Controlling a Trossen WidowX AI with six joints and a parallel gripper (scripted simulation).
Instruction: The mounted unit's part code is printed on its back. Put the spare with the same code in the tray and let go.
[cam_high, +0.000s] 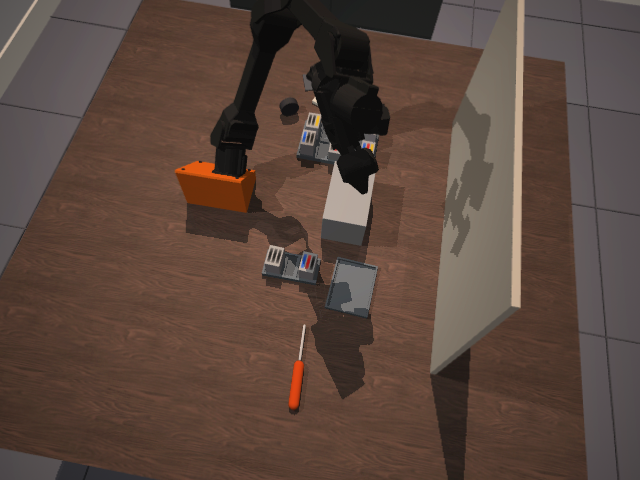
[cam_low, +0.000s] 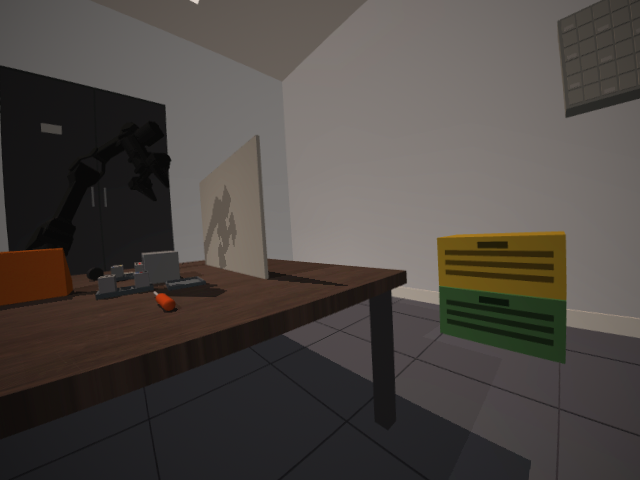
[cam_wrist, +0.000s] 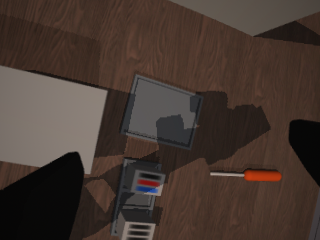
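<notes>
My gripper tip is now 260 mm above the grey spare, 150 mm past it and 80 mm to the left of it. From my gripper tip the other things lie so: mounted unit 250 mm below, 100 mm to the left, 10 mm behind; then beige panel 240 mm ahead, 80 mm to the left, 70 mm below; then grey tray 290 mm below, 100 mm to the right, 30 mm ahead.
</notes>
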